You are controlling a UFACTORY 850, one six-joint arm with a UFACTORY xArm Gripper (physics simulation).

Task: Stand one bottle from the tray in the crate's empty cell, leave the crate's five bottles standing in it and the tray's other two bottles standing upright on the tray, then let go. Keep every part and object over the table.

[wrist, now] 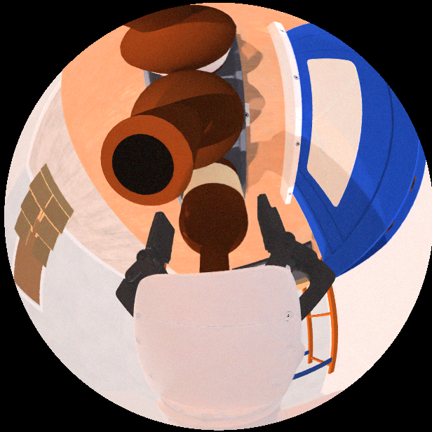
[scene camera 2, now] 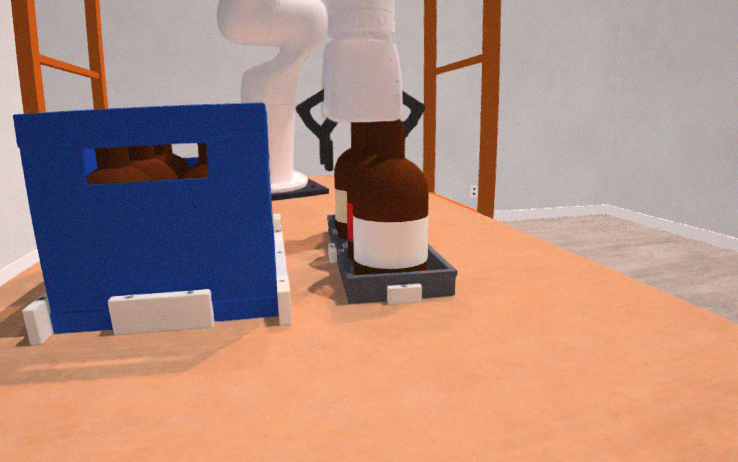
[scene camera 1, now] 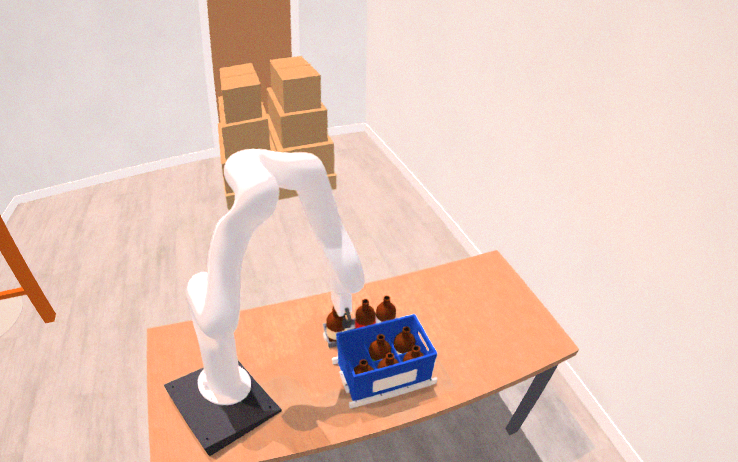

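My gripper (scene camera 1: 346,315) (wrist: 210,212) is open and empty, low over the tray (scene camera 1: 331,343) (scene camera 2: 367,286). In the wrist view its fingers appear on either side of the cream-labelled bottle (scene camera 1: 334,322) (scene camera 2: 341,204) (wrist: 213,220). The red-labelled bottle (scene camera 1: 365,314) (wrist: 215,120) and the white-labelled bottle (scene camera 1: 386,310) (scene camera 2: 390,239) (wrist: 180,47) also stand upright on the tray. In scene camera 2 one fingertip is hidden behind bottles. The blue crate (scene camera 1: 360,386) (scene camera 2: 157,234) (wrist: 380,125) holds five brown bottles; its empty cell is at the back left in scene camera 1.
White strips (scene camera 1: 392,393) (scene camera 2: 160,313) (wrist: 293,110) edge the crate's base on the wooden table (scene camera 1: 490,326) (scene camera 2: 490,381). The crate stands close beside the tray and its walls rise high. The arm's black base plate (scene camera 1: 217,427) is at the table's left in scene camera 1.
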